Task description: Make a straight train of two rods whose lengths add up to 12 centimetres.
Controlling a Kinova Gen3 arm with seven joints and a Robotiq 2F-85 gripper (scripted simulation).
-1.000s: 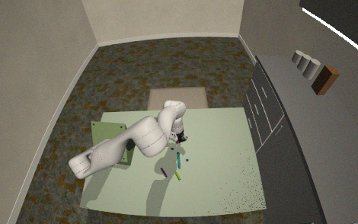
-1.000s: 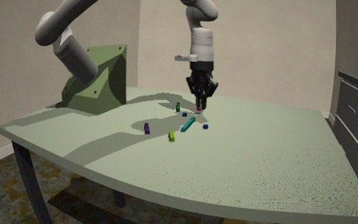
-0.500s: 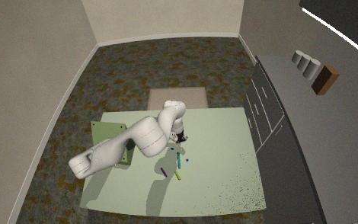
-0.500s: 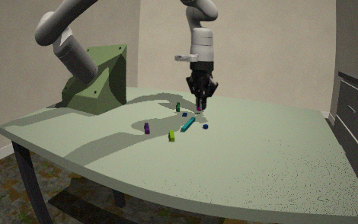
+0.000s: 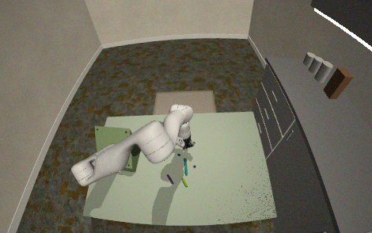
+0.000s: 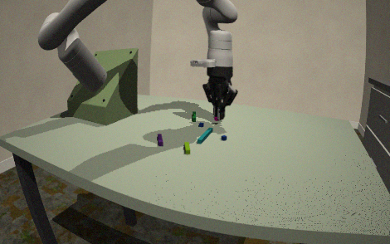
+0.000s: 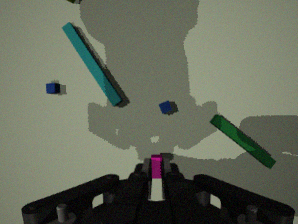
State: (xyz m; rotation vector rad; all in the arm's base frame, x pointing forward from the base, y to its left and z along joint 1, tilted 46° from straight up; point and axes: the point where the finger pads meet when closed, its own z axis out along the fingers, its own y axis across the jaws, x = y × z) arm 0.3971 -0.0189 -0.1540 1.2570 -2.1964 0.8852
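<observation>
Right now the magenta rod is 20 mm below my hand. Also, from my hand: purple rod: 80 mm behind, 200 mm to the right, 30 mm below; green rod: 90 mm behind, 20 mm to the left, 30 mm below; turquoise rod: 10 mm ahead, 120 mm to the right, 30 mm below.
</observation>
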